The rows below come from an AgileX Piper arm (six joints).
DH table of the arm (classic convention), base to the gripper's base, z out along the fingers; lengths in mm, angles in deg. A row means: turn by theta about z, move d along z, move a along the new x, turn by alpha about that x. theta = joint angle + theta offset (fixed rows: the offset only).
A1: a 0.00, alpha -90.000, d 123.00, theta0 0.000
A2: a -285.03, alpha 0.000, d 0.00, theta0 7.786
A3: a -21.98, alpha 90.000, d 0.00, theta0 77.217
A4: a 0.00, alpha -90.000, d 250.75, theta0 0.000
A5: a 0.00, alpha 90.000, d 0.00, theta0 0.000
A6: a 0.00, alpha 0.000, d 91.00, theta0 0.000
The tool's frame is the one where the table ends.
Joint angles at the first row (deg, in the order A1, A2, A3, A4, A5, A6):
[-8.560 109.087 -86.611 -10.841 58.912 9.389]
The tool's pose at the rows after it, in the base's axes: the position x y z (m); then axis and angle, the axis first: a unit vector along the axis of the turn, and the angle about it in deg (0 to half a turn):
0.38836 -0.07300 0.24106 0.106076 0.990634 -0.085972 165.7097
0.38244 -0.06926 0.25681 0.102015 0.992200 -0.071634 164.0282
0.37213 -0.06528 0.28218 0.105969 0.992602 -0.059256 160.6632
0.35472 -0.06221 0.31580 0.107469 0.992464 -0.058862 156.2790
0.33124 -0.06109 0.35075 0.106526 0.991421 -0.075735 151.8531
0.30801 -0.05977 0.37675 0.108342 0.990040 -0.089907 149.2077
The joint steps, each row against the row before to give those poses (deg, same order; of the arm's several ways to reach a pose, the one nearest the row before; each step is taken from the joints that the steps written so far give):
[-0.001 -0.771 0.001 0.207 -0.020 -1.371]
[0.001 -2.410 -0.001 2.154 0.645 -1.571]
[-0.001 -3.879 0.001 1.811 0.524 -0.484]
[0.001 -5.310 0.000 0.380 0.910 -0.274]
[0.000 -5.850 -0.001 -1.634 1.340 -0.076]
[0.001 -4.818 0.001 -1.377 2.095 0.001]

